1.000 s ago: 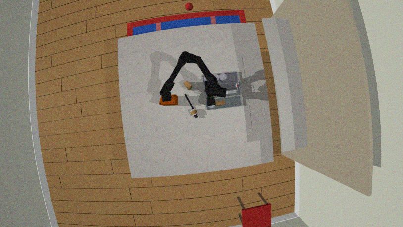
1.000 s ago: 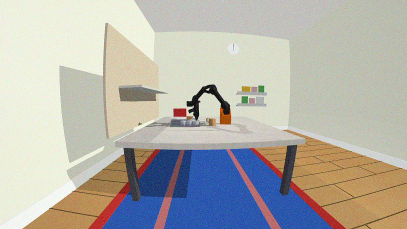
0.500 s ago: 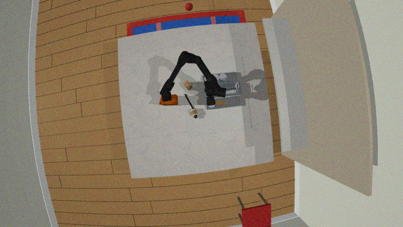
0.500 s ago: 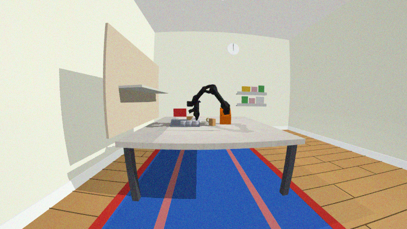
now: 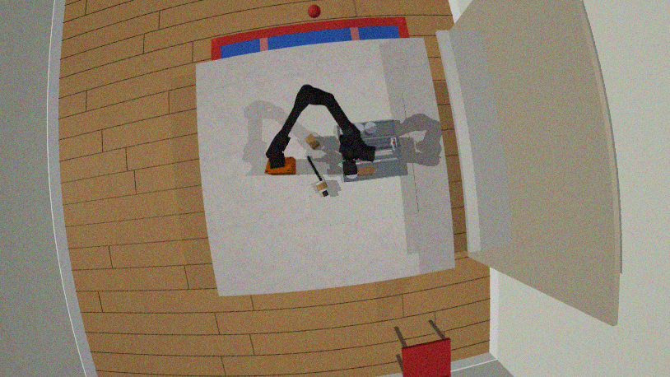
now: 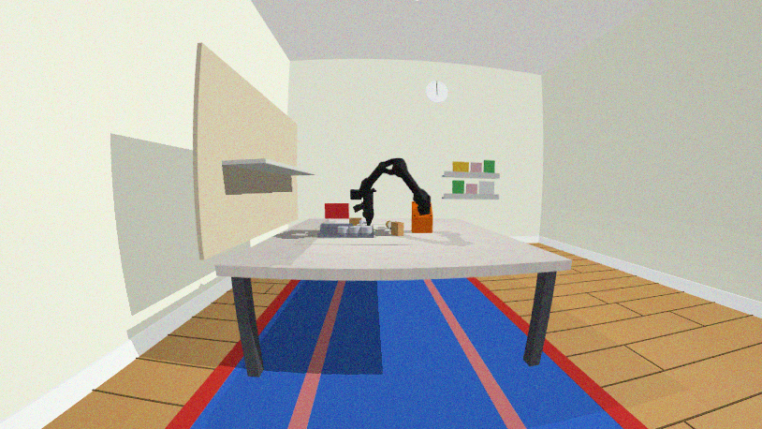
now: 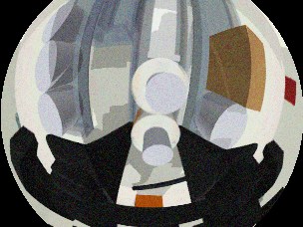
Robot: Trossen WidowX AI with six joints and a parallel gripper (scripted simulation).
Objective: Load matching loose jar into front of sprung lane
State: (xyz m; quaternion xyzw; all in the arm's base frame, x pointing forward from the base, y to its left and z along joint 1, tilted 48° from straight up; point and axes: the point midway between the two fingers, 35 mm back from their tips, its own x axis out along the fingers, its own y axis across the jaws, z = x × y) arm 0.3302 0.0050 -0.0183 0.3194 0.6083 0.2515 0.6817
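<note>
My gripper tip is now 170 mm past the dark-handled tool, 30 mm to the left of it and 30 mm above it. Round my gripper tip: wall shelf (510 mm ahead, 340 mm above, 30 mm to the right).
</note>
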